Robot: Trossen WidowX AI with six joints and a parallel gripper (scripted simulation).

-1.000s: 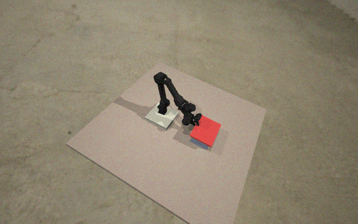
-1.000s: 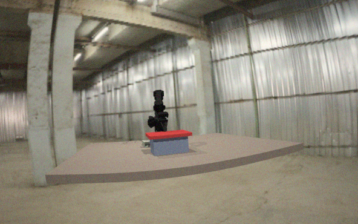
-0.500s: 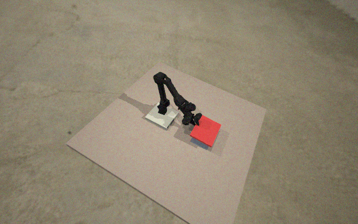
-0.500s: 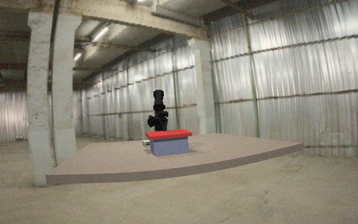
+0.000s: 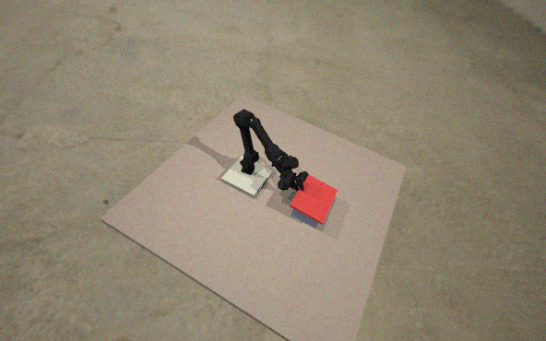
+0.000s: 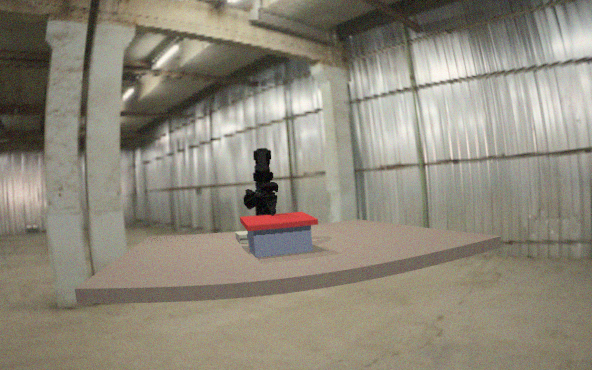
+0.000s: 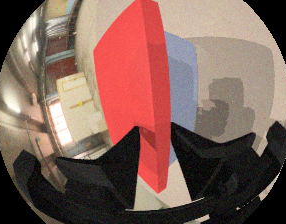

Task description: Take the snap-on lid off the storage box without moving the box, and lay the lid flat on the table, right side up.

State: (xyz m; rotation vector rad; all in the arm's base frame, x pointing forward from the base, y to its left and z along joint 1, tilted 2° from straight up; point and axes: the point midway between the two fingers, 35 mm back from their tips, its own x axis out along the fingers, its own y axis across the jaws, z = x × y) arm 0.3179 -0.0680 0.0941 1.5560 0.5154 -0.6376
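The red lid is 80 mm ahead of my gripper tip and 10 mm to the right of it. Also, from my gripper tip: blue storage box (80 mm ahead, 60 mm below, 10 mm to the right).
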